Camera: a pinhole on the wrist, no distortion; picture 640 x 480 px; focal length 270.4 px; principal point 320.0 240.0 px. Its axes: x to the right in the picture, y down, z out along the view. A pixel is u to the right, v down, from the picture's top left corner.
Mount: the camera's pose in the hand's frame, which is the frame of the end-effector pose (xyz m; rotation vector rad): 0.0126 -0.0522 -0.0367 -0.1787 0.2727 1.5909
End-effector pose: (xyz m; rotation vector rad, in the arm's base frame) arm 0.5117 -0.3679 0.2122 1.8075 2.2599 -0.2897
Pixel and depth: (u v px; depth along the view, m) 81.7 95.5 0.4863
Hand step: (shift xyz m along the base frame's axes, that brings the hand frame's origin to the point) -0.3475 0.0657 -0.6005
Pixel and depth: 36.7 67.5 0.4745
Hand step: -0.4231 0.0909 -0.6184
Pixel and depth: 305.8 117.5 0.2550
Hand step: -0.0086 0.0739 -0.2374
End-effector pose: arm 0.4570 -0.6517 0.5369 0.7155 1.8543 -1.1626
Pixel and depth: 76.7 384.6 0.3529
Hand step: 0.0016 -0.4801 0.1427
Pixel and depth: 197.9 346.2 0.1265
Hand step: -0.0083 -0.1253 0.0311
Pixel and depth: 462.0 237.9 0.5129
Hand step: 0.3894 -0.1974 -0.2779
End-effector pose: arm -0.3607 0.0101 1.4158 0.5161 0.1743 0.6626
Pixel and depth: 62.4 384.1 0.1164
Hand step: 0.0734 -0.1531 0.0296
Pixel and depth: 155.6 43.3 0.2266
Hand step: 0.2805 -0.0392 0.1216
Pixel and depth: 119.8 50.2 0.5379
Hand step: 0.6647 -0.1372 0.3515
